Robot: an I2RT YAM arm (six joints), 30 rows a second.
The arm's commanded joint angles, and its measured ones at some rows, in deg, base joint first. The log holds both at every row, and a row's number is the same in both.
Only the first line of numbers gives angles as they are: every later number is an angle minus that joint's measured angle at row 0.
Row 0, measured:
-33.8, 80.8, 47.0, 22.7, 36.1, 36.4
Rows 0 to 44, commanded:
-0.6, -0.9, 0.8, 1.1, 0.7, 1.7
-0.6, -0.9, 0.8, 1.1, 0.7, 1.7
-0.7, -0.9, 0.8, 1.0, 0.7, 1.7
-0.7, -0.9, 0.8, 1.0, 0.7, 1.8
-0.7, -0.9, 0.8, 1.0, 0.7, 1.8
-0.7, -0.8, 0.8, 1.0, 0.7, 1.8
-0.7, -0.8, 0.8, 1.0, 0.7, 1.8
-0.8, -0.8, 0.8, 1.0, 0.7, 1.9
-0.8, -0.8, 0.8, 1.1, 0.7, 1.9
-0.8, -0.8, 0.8, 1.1, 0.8, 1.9
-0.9, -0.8, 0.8, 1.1, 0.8, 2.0
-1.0, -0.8, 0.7, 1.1, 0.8, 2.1
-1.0, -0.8, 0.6, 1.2, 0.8, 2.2
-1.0, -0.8, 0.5, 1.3, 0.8, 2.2
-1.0, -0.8, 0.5, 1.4, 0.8, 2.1
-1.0, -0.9, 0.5, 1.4, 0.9, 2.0
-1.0, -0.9, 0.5, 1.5, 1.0, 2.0
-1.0, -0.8, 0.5, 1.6, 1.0, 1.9
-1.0, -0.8, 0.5, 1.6, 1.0, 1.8
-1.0, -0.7, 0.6, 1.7, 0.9, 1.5
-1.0, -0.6, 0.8, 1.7, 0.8, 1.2
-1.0, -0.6, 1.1, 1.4, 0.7, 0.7
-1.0, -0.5, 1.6, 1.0, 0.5, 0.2
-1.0, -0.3, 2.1, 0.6, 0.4, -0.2
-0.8, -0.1, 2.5, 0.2, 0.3, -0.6
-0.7, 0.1, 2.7, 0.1, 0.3, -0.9
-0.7, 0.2, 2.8, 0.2, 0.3, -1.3
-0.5, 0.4, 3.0, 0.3, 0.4, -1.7
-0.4, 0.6, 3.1, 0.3, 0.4, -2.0
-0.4, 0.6, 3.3, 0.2, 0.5, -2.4
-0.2, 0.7, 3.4, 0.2, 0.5, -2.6
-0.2, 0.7, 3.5, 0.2, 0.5, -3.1
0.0, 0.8, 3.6, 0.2, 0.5, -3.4
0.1, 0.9, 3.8, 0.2, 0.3, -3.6
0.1, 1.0, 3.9, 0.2, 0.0, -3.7
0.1, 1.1, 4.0, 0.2, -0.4, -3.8
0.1, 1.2, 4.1, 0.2, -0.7, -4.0
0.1, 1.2, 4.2, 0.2, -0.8, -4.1
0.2, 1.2, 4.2, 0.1, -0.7, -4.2
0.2, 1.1, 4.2, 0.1, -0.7, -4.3
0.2, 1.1, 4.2, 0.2, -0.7, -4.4
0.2, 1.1, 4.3, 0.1, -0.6, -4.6
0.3, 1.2, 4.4, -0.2, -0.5, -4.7
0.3, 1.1, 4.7, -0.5, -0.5, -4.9
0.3, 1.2, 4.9, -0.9, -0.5, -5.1
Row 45, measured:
0.0, 1.0, 2.8, -1.3, -0.7, -4.5
